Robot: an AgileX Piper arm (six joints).
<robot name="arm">
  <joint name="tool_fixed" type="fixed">
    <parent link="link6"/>
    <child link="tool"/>
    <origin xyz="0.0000 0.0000 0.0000" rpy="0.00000 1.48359 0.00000"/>
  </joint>
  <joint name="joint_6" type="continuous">
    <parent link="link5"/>
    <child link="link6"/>
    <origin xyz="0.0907 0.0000 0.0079" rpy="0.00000 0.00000 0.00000"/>
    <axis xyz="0.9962 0 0.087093"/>
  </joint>
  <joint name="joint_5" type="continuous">
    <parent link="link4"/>
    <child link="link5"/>
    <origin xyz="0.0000 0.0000 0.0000" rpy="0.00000 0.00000 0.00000"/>
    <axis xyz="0 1 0"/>
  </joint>
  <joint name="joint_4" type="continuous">
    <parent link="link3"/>
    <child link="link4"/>
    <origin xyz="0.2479 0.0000 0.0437" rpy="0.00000 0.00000 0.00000"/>
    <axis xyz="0.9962 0 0.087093"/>
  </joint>
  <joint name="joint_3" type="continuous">
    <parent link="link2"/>
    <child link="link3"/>
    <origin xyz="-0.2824 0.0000 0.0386" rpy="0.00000 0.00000 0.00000"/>
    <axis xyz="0 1 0"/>
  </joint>
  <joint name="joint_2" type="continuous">
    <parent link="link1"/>
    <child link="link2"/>
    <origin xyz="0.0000 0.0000 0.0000" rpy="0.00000 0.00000 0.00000"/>
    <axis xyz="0 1 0"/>
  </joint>
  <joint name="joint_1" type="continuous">
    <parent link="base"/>
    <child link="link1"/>
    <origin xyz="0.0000 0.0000 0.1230" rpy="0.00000 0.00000 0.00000"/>
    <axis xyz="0 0 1"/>
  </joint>
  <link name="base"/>
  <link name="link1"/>
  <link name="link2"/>
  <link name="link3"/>
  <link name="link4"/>
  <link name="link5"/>
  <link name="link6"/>
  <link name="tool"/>
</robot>
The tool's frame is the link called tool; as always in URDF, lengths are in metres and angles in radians. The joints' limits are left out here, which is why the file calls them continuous.
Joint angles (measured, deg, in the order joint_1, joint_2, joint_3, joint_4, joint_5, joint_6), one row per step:
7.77 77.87 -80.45 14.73 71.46 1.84
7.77 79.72 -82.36 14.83 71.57 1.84
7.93 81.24 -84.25 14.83 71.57 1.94
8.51 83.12 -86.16 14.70 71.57 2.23
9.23 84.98 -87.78 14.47 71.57 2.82
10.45 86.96 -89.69 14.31 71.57 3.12
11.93 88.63 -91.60 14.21 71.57 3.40
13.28 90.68 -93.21 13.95 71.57 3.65
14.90 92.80 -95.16 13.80 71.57 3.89
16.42 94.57 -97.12 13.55 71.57 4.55
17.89 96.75 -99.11 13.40 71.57 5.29
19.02 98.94 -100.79 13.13 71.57 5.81
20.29 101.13 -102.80 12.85 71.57 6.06
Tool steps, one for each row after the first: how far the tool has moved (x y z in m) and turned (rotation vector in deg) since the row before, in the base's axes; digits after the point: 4 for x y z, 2 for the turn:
0.0089 0.0014 0.0008 0.09 0.06 0.04
0.0075 0.0018 0.0021 0.09 -0.34 0.07
0.0087 0.0040 0.0001 -0.01 0.04 0.31
0.0083 0.0047 -0.0016 -0.03 0.38 0.18
0.0081 0.0077 -0.0011 -0.05 0.13 0.94
0.0061 0.0093 0.0004 0.06 -0.17 1.22
0.0076 0.0091 -0.0036 -0.25 0.45 1.10
0.0072 0.0113 -0.0026 -0.10 0.21 1.39
0.0055 0.0106 -0.0009 0.05 -0.03 0.91
0.0069 0.0113 -0.0035 0.06 0.39 0.80
0.0072 0.0095 -0.0056 -0.24 0.58 0.64
0.0067 0.0107 -0.0043 -0.24 0.16 1.02

